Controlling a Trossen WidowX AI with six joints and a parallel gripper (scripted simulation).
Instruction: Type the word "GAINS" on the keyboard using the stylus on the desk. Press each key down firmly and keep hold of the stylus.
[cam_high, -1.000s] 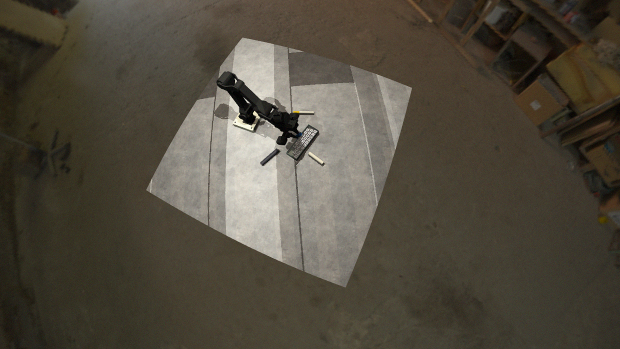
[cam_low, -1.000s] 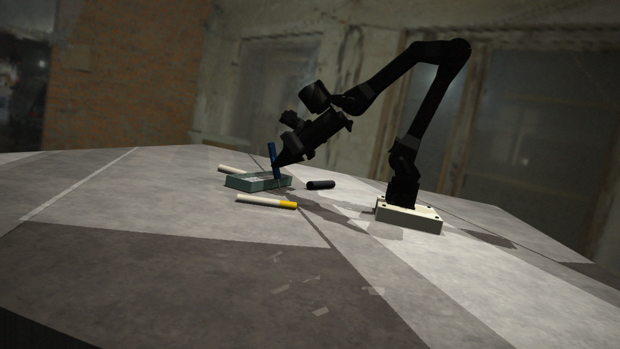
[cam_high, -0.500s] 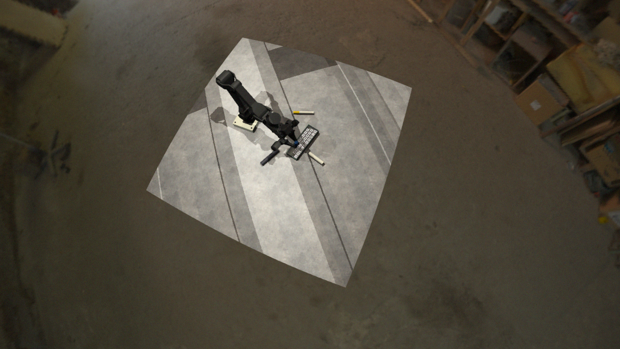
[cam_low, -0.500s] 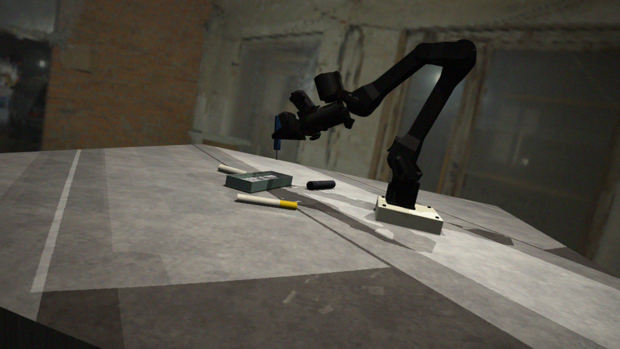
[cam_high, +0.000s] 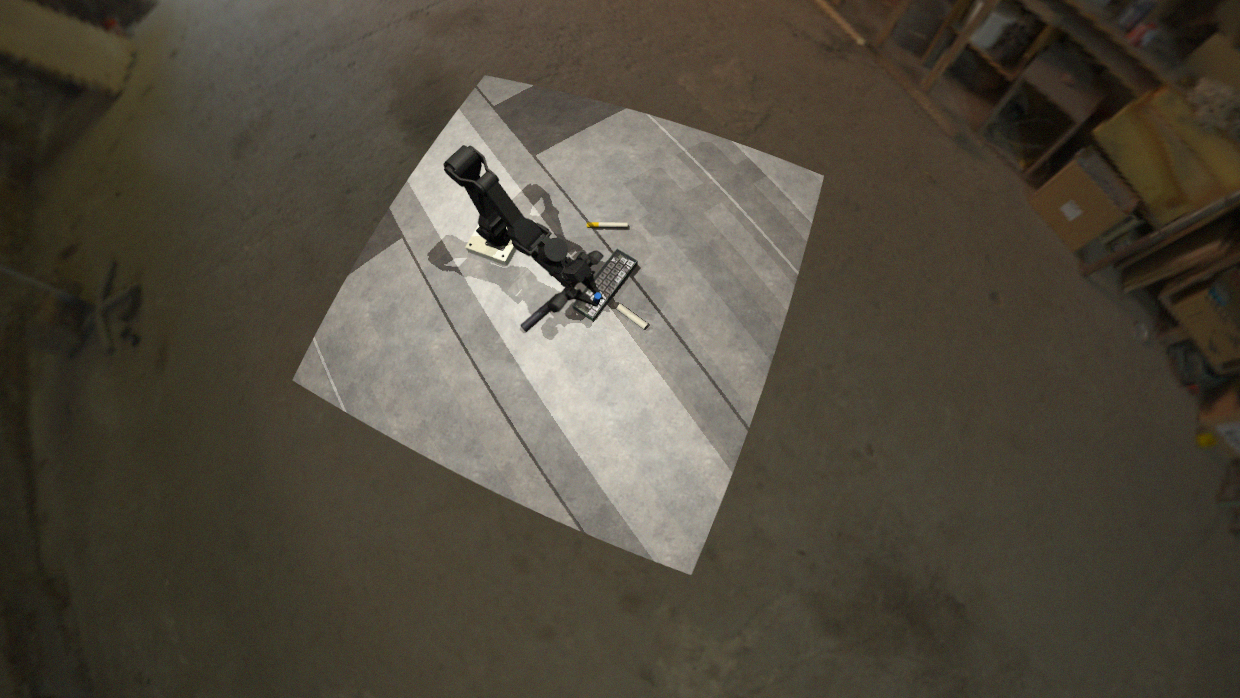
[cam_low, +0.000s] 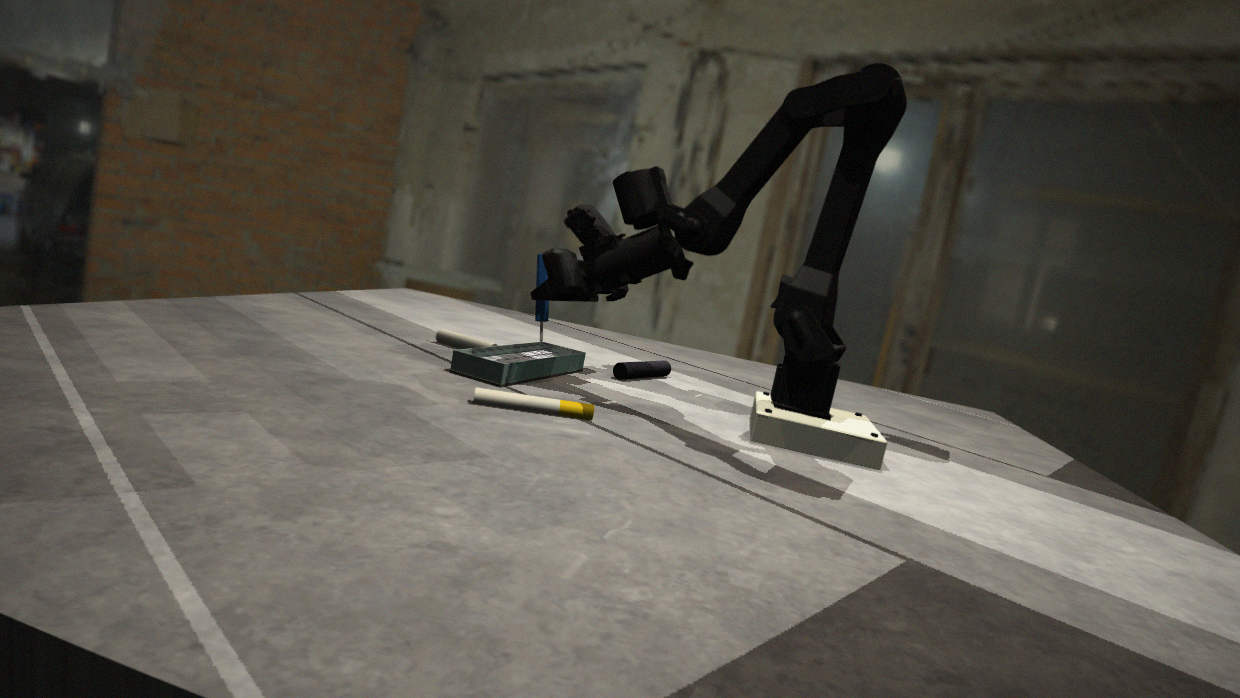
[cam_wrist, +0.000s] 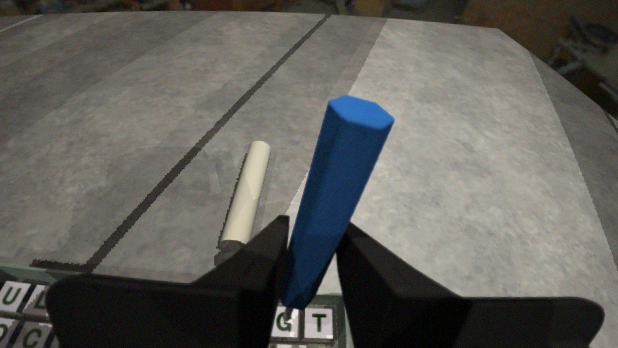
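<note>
Right now the stylus tip is 20 mm behind my gripper tip, 10 mm to the left of it and 50 mm below it. From my gripper tip the other things lie so: black cylinder 160 mm behind, 60 mm to the right, 80 mm below; then cream cylinder 80 mm ahead, 30 mm to the left, 80 mm below; then blue stylus 10 mm behind, 10 mm to the left, 20 mm below.
</note>
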